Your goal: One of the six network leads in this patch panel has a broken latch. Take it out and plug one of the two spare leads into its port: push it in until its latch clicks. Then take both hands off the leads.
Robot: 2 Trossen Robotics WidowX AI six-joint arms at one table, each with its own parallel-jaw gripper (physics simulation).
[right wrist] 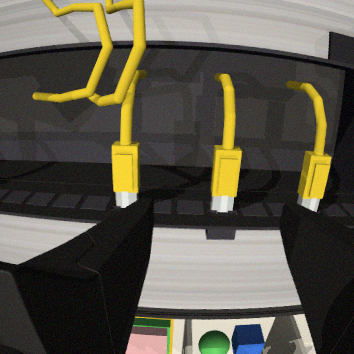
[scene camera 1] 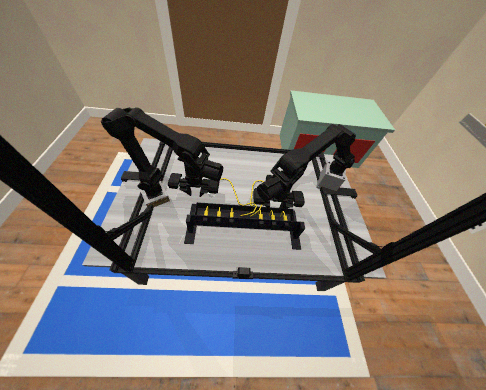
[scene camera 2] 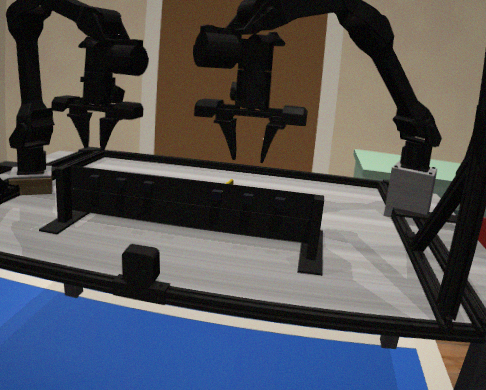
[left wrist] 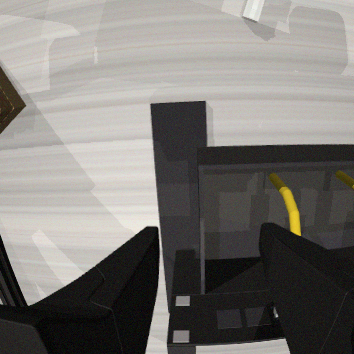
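Where they show: left gripper, fingertip midpoint: (scene camera 1: 195, 195) (scene camera 2: 94, 148) (left wrist: 209, 236); right gripper, fingertip midpoint: (right wrist: 219, 212) (scene camera 1: 273, 209) (scene camera 2: 247, 161); left arm's base, link origin: (scene camera 1: 153, 192) (scene camera 2: 31, 171); right arm's base, link origin: (scene camera 1: 336, 170) (scene camera 2: 415, 167).
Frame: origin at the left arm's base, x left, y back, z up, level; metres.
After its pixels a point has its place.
The black patch panel (scene camera 1: 245, 223) @[x -0.354, y -0.279, z 0.026 m] (scene camera 2: 190, 210) @[x -0.362, y -0.294, z 0.009 m] (left wrist: 195, 320) @[x -0.231, y -0.093, z 0.046 m] stands on the table, with yellow leads along it, three left of a gap and three right. In the right wrist view the right-hand three are a left lead (right wrist: 125, 167) @[x -0.366, y -0.349, z 0.051 m], a middle lead (right wrist: 226, 172) @[x -0.394, y -0.392, z 0.051 m] and a right lead (right wrist: 314, 175) @[x -0.420, y -0.435, z 0.051 m], which leans. Two spare leads' cables (right wrist: 104, 30) @[x -0.296, y -0.373, z 0.024 m] (right wrist: 140, 30) @[x -0.311, y -0.391, z 0.047 m] run over the panel's left part. My right gripper (scene camera 1: 276, 204) @[x -0.385, y -0.386, z 0.102 m] (scene camera 2: 248, 159) @[x -0.385, y -0.386, z 0.102 m] (right wrist: 219, 212) @[x -0.385, y -0.386, z 0.102 m] is open above the panel, around the middle lead's line. My left gripper (scene camera 1: 195, 194) @[x -0.165, y -0.143, z 0.082 m] (scene camera 2: 95, 146) @[x -0.165, y -0.143, z 0.082 m] (left wrist: 209, 236) @[x -0.165, y -0.143, z 0.082 m] is open above the panel's left end. Latches are too small to judge.
A small white piece (left wrist: 254, 7) @[x -0.099, y -0.236, z -0.032 m] lies on the table behind the panel. A green ball (right wrist: 214, 344) and a blue block (right wrist: 248, 341) show beyond the table edge. A black frame bar (scene camera 1: 295, 276) @[x -0.622, y -0.346, z -0.045 m] runs along the front, with a small black box (scene camera 1: 244, 272) @[x -0.519, y -0.173, z 0.010 m] (scene camera 2: 141, 264) @[x -0.527, y -0.175, z -0.006 m].
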